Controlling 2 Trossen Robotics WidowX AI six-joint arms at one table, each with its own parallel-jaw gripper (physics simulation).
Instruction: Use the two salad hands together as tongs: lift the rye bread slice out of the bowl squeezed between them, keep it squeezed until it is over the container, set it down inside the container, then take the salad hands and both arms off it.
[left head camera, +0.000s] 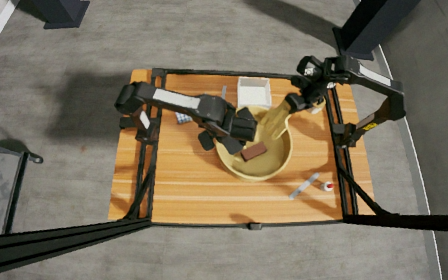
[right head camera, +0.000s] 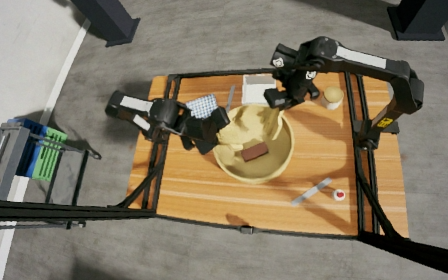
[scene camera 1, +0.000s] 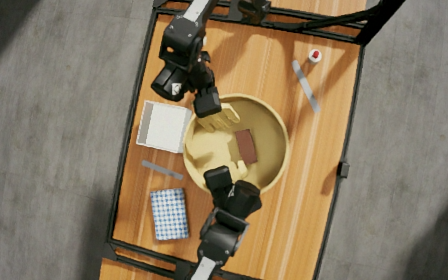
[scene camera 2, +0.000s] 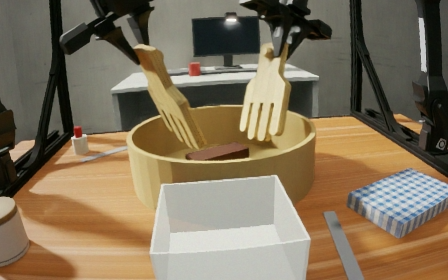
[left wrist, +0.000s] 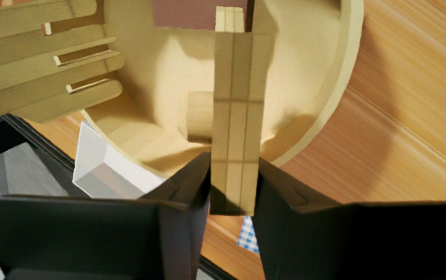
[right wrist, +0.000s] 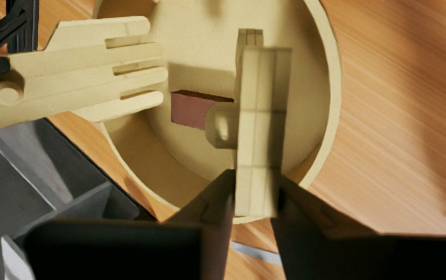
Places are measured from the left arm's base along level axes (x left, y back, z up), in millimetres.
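Pixels of known places: left gripper, fingertip midpoint: (right head camera: 217, 132) (scene camera 1: 225, 187) (scene camera 2: 280, 58) (left wrist: 227, 161) (right wrist: 8, 62); right gripper, fingertip midpoint: (left head camera: 290, 113) (right head camera: 282, 110) (scene camera 2: 144, 61) (right wrist: 250, 178); left arm's base at its link origin: (left head camera: 149, 137) (right head camera: 160, 138) (scene camera 2: 433, 149); right arm's base at its link origin: (left head camera: 341, 142) (right head camera: 363, 143) (scene camera 1: 257, 14) (scene camera 2: 1, 183).
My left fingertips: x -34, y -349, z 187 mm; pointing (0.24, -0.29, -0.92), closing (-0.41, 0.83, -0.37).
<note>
For each thing: its top centre in the pictures, then the offset to it from my left fingertips.
- dark brown rye bread slice at its top centre: (left wrist: 196, 6) (right wrist: 202, 114) (scene camera 2: 217, 151) (scene camera 1: 246, 146) (right head camera: 254, 151) (left head camera: 254, 150) dx -19, dy -118, dz -168 mm
- open white container at its top centre: (scene camera 2: 224, 209) (left wrist: 110, 181) (scene camera 1: 160, 126) (right head camera: 259, 88) (left head camera: 255, 90) dx +261, dy -127, dz -130 mm
- blue checked cloth block at its top centre: (scene camera 2: 407, 191) (scene camera 1: 168, 215) (right head camera: 199, 108) dx +191, dy +163, dz -182 mm
- small red-topped bottle at its top centre: (scene camera 2: 77, 127) (scene camera 1: 316, 53) (right head camera: 341, 194) (left head camera: 331, 185) dx -180, dy -450, dz -142 mm
- lidded jar at its top centre: (right head camera: 333, 94) (left head camera: 318, 100) dx +233, dy -447, dz -138 mm
The dark brown rye bread slice (left head camera: 254, 151) (right head camera: 255, 152) (scene camera 1: 246, 146) (scene camera 2: 217, 151) lies inside the round tan bowl (right head camera: 293, 150) (scene camera 1: 288, 145) (scene camera 2: 145, 175). My left gripper (left wrist: 227, 161) is shut on one pale wooden salad hand (scene camera 2: 265, 102). My right gripper (right wrist: 250, 178) is shut on the other salad hand (scene camera 2: 170, 107). Both hands point down over the bowl and stand apart. The bread is not squeezed between them; the right hand's tines show close to its left end in scene camera 2, where contact is unclear. The open white container (scene camera 1: 144, 125) (scene camera 2: 230, 265) stands beside the bowl.
A blue checked cloth block (scene camera 1: 170, 214) (scene camera 2: 400, 200) and a grey strip (scene camera 1: 161, 169) (scene camera 2: 342, 245) lie near the container. Another grey strip (right head camera: 311, 191) lies by a small red-topped bottle (right head camera: 339, 195). A lidded jar (right head camera: 332, 98) stands beneath the right arm's side.
</note>
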